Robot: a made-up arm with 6 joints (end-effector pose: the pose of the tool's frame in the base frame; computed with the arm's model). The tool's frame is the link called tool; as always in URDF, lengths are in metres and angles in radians. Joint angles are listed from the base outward.
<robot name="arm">
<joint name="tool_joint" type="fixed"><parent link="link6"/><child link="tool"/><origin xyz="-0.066 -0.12 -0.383"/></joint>
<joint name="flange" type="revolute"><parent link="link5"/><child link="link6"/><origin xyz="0.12 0.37 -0.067"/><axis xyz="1 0 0"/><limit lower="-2.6" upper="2.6"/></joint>
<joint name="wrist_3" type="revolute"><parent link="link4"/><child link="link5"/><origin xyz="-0.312 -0.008 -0.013"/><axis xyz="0 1 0"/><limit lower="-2.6" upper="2.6"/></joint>
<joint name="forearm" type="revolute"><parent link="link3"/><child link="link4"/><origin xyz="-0.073 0.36 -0.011"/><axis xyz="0 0 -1"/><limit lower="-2.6" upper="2.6"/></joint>
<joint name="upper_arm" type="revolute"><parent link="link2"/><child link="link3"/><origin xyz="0.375 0.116 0.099"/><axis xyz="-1 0 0"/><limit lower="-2.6" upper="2.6"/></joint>
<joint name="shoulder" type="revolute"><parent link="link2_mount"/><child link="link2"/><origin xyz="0.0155 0.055 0.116"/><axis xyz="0 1 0"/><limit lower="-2.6" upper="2.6"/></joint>
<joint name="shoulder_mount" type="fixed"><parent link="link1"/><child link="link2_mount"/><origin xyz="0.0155 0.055 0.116"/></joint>
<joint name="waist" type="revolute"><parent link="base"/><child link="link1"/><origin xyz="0 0 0.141"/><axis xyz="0 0 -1"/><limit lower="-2.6" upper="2.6"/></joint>
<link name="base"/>
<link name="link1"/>
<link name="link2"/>
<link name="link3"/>
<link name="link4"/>
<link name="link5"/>
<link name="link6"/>
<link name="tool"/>
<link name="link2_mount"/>
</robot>
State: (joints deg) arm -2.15 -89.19 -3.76 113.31 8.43 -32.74
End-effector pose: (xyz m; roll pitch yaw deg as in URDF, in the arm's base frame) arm 0.2172 0.8764 0.8426 60.02 23.22 -75.26
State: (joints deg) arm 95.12 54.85 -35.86 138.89 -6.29 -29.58
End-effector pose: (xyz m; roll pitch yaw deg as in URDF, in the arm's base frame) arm 0.7648 -0.4585 -0.0035 -91.60 -26.30 126.36
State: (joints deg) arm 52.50 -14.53 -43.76 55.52 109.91 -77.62
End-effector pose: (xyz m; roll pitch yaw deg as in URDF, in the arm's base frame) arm 0.5616 0.4661 0.8665 59.16 31.18 41.85
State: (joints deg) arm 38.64 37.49 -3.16 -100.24 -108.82 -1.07
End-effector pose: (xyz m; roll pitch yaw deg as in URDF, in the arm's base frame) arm 0.5885 0.3323 0.5725 122.93 -44.52 -69.82
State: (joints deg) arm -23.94 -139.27 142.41 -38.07 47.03 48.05
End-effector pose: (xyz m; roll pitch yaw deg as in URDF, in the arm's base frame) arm 0.4561 -0.1707 -0.0280 45.84 -6.03 -104.46
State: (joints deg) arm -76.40 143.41 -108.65 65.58 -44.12 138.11
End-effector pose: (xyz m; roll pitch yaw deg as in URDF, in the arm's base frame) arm 0.1890 -0.0560 -0.9024 39.73 -29.94 -72.27
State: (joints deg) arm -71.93 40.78 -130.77 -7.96 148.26 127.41
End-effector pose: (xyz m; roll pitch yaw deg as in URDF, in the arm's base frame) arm 0.5322 0.4283 1.1814 -153.09 -47.96 -153.29
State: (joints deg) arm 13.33 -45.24 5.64 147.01 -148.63 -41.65
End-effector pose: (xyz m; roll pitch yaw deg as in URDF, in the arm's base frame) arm 0.3310 0.6509 0.9270 83.05 -57.26 58.48
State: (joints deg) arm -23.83 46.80 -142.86 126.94 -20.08 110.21
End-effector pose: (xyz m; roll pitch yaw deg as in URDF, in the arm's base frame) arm 0.7511 0.5269 -0.2637 -13.26 4.94 -179.29
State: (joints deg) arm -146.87 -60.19 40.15 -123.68 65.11 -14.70
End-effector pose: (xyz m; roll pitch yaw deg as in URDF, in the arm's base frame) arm -0.1137 0.2392 0.8876 -148.31 41.26 121.91
